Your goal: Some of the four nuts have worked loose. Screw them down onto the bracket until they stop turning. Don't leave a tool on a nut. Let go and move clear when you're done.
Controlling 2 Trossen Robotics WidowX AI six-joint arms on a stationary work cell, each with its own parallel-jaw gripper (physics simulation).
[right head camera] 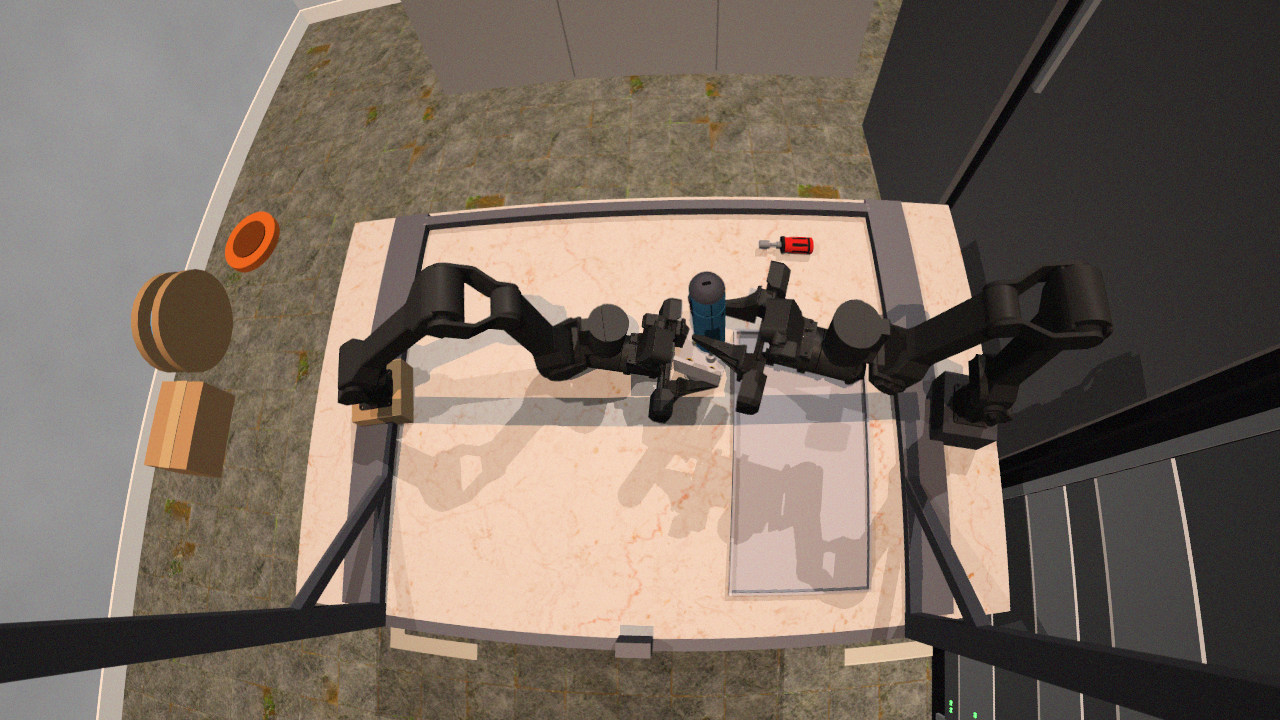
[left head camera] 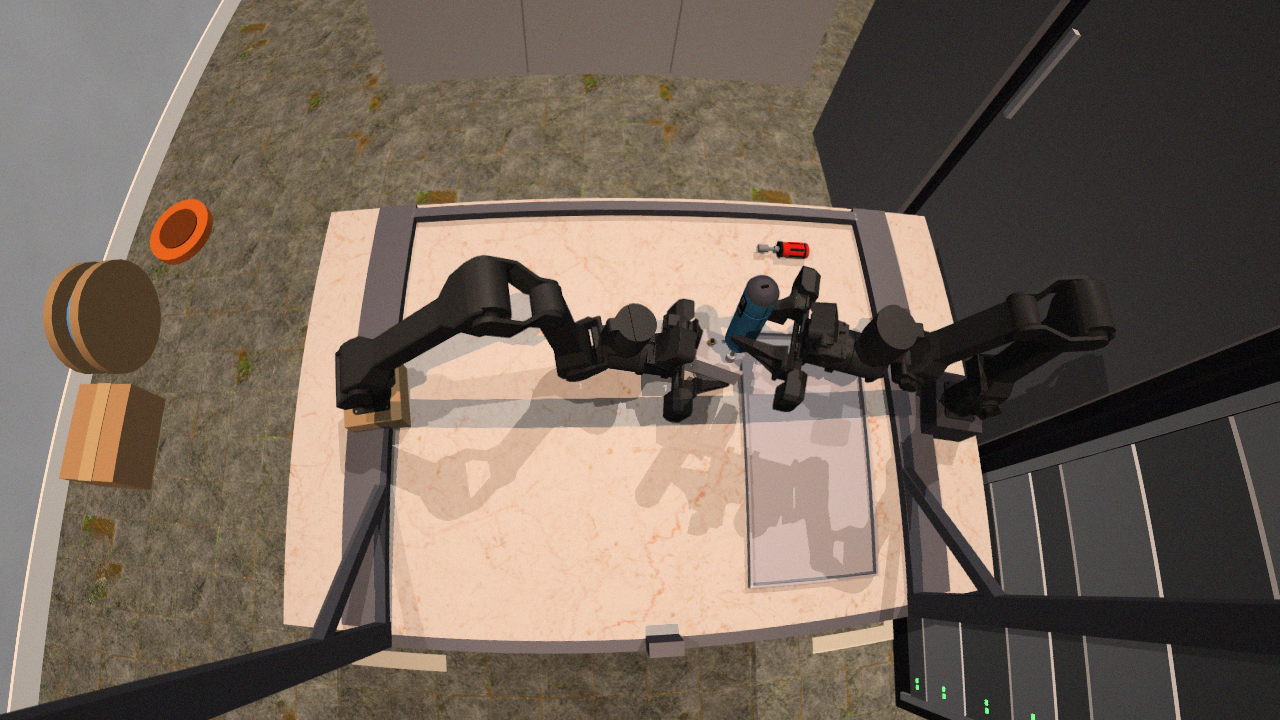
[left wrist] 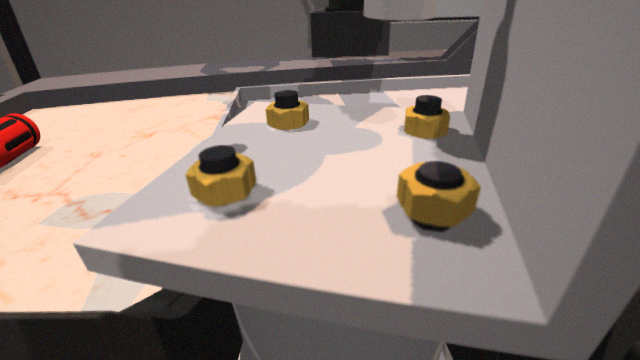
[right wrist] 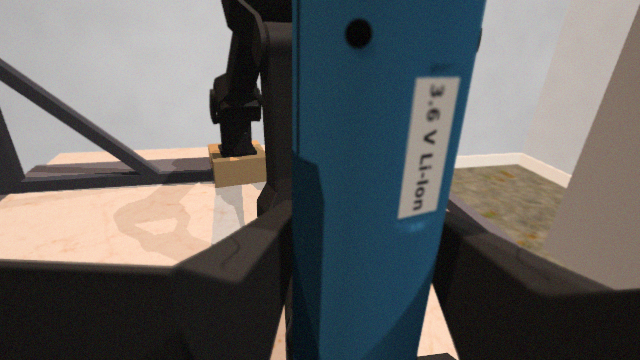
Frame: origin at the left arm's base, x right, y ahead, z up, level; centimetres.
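Seen in the pictures: left gripper, between the fingertips: [right head camera: 719, 367]; right gripper, between the fingertips: [right head camera: 696, 320] [left head camera: 734, 321] [right wrist: 359, 215]; left arm's base, origin of its link: [right head camera: 376, 390] [left head camera: 371, 392] [right wrist: 237, 150]; right arm's base, origin of its link: [right head camera: 971, 405] [left head camera: 959, 401] [left wrist: 349, 9].
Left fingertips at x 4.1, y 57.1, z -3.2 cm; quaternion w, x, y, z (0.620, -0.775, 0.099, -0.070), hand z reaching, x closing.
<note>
Offsets run from my left fingertips to a thing's top centre.
The grey bracket [right head camera: 696, 365] [left wrist: 320, 245] is held by my left gripper [right head camera: 691, 362], which is shut on it. In the left wrist view four yellow nuts sit on black studs. The near right nut @[dy -4.9, dx +0.1, dz +5.5 cm] [left wrist: 438, 197] stands off the plate, with stud showing under it. The near left nut @[dy -3.1, dx -3.0, dz +5.4 cm] [left wrist: 221, 179], far left nut @[dy -0.1, dx -1.3, dz +5.3 cm] [left wrist: 287, 115] and far right nut @[dy -1.8, dx +1.8, dz +5.3 cm] [left wrist: 427, 121] sit lower; small gaps are hard to judge. My right gripper [left head camera: 757, 327] [right wrist: 359, 215] is shut on a blue power driver @[dy -2.5, dx +0.8, dz +31.4 cm] [left head camera: 750, 315] [right head camera: 708, 315] [right wrist: 370, 150], held roughly upright beside or over the bracket's far end; its bit's contact is unclear.
A red-handled nut driver @[dy +16.0, dx -20.3, dz +1.1 cm] [left head camera: 793, 249] [right head camera: 795, 244] [left wrist: 17, 137] lies at the back right of the table. A shallow tray @[dy +10.4, dx +16.5, dz -0.2 cm] [left head camera: 747, 501] [right head camera: 732, 501] lies at the right, partly under my right arm. The bracket's tall wall [left wrist: 565, 125] rises beside the right-hand nuts.
</note>
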